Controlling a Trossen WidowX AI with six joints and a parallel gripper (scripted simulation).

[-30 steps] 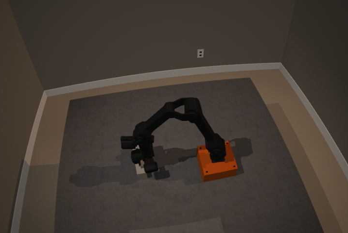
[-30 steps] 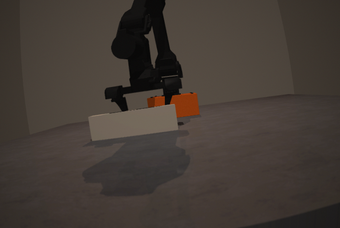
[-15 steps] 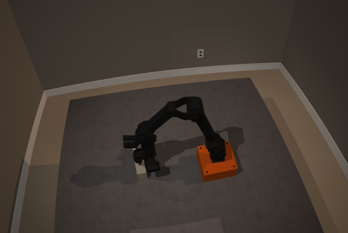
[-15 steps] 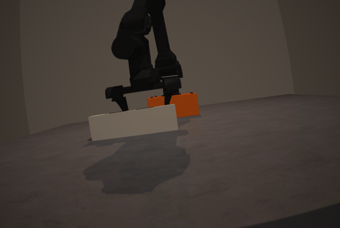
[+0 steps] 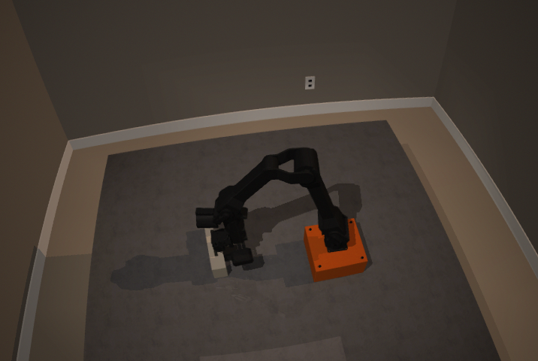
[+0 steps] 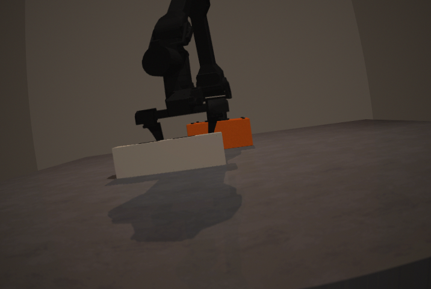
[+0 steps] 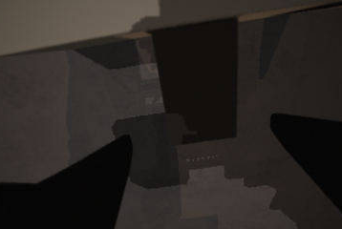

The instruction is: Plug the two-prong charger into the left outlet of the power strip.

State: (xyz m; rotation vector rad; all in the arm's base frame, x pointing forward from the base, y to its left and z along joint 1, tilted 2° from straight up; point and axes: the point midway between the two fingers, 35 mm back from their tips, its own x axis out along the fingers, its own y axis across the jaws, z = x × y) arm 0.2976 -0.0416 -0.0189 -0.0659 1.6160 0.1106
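My gripper tip is 50 mm short of the black charger, 10 mm to the right of it and 10 mm below it.
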